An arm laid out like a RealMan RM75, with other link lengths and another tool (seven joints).
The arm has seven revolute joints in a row. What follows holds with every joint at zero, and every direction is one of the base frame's. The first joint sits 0.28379 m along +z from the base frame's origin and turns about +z. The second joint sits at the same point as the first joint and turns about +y. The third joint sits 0.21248 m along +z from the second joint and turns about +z. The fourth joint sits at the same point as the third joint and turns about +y. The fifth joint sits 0.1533 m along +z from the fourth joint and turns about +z. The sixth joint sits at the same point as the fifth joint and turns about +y. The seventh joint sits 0.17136 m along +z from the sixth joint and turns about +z. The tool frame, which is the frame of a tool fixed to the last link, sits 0.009 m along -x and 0.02 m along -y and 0.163 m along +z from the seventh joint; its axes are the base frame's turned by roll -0.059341, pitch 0 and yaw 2.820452 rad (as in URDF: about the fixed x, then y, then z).
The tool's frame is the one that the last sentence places.
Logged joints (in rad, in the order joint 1, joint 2, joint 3, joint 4, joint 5, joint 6, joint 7), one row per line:
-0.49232 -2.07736 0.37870 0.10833 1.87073 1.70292 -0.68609
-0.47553 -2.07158 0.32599 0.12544 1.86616 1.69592 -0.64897
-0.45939 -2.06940 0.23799 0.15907 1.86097 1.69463 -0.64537
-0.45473 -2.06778 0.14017 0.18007 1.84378 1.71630 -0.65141
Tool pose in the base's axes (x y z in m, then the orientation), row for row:
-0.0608 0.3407 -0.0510 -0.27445 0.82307 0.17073 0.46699
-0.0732 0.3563 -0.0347 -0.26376 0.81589 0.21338 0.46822
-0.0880 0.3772 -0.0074 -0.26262 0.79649 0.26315 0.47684
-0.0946 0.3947 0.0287 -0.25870 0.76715 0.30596 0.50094
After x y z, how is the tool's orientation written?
As a quaternion, x y z w.
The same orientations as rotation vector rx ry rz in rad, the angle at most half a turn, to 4 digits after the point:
-0.6735 2.0197 0.4189
-0.6469 2.0009 0.5233
-0.6416 1.9459 0.6429
-0.6254 1.8545 0.7396

